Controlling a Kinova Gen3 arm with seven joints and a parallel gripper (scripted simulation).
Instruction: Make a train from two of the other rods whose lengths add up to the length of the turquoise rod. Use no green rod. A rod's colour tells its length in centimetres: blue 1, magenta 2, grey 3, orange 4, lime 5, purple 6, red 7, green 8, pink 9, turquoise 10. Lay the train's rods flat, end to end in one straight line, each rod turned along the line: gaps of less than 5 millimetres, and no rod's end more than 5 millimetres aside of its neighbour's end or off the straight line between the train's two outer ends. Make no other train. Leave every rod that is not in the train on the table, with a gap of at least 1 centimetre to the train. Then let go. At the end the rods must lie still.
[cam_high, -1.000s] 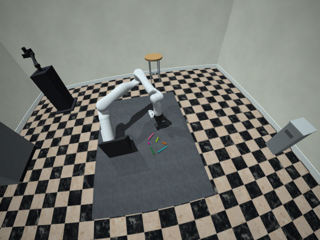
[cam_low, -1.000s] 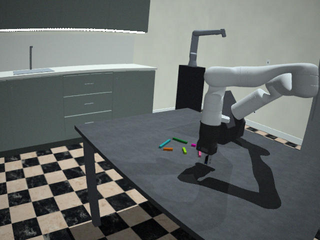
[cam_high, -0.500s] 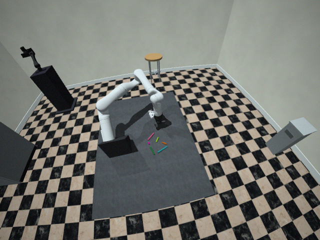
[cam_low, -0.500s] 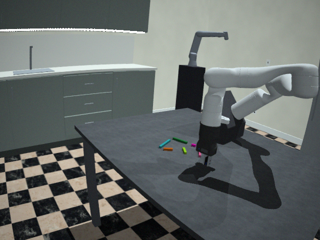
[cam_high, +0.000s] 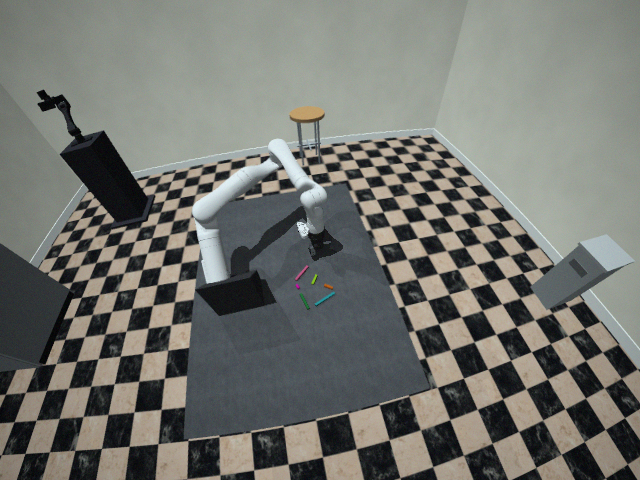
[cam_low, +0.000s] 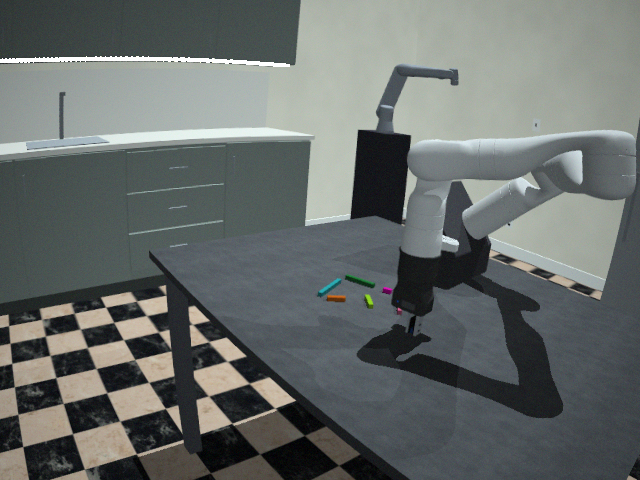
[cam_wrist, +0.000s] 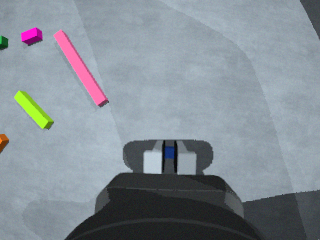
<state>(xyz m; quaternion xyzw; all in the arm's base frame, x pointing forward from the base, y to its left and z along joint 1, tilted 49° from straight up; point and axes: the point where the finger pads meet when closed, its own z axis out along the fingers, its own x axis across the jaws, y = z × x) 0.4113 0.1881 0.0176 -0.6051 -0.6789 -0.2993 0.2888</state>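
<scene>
The small blue rod lies 10 mm below my hand. The rest, counted from my hand: lime rod: 20 mm behind, 150 mm to the right, 10 mm below; pink rod: 70 mm behind, 100 mm to the right, 10 mm below; magenta rod: 110 mm behind, 170 mm to the right, 10 mm below.
</scene>
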